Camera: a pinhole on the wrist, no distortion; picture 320 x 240 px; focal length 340.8 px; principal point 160.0 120.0 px. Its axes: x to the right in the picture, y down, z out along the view. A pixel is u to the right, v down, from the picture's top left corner.
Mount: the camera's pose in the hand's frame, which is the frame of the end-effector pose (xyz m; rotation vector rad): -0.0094 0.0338 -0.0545 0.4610 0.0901 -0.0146
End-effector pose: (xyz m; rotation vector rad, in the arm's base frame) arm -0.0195 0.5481 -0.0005 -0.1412 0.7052 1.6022
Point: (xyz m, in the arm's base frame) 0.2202 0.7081 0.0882
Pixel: 193 48
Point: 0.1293 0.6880 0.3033
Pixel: 90 228
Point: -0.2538 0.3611 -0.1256
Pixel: behind the camera
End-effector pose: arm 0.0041 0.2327 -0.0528 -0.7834 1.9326 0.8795
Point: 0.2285 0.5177 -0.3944
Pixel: 229 186
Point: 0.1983 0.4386 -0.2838
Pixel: 201 167
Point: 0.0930 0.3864 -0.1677
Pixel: 184 216
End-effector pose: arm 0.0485 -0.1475 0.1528 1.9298 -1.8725 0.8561
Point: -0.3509 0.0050 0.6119
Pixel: behind the camera
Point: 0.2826 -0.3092 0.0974
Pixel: 233 13
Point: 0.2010 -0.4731 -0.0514
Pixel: 231 191
